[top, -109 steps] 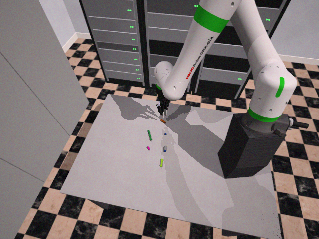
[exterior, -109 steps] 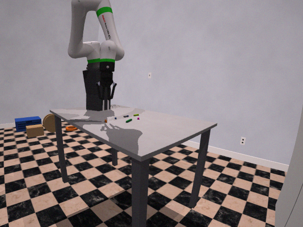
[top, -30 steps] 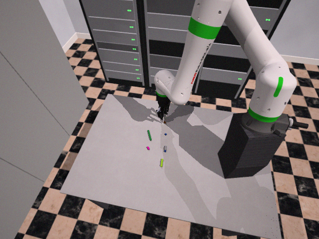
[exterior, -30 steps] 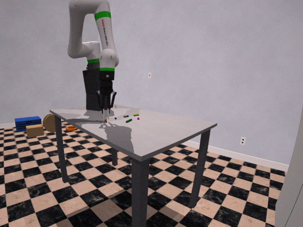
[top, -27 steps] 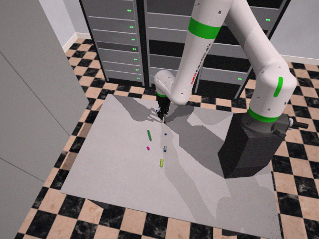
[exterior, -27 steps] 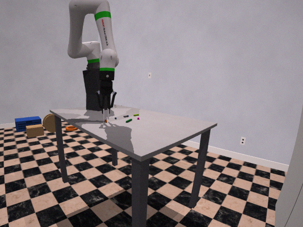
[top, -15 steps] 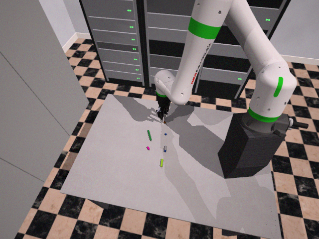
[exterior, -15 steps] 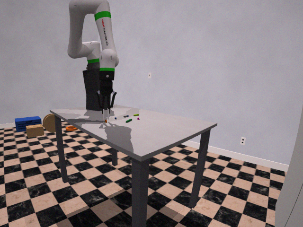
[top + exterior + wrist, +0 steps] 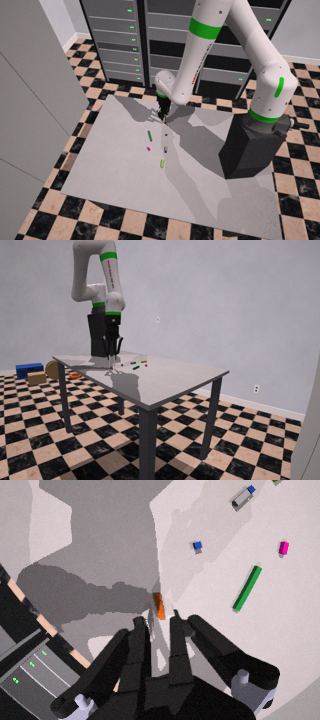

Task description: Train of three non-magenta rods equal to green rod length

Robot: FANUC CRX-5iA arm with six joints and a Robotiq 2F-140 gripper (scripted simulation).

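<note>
Right now the orange rod is 50 mm below my hand. Also, from my hand: magenta rod (230 mm to the left, 50 mm below, 20 mm ahead); grey rod (190 mm to the left, 90 mm behind, 50 mm below); green rod (140 mm to the left, 50 mm below, 50 mm ahead).
</note>
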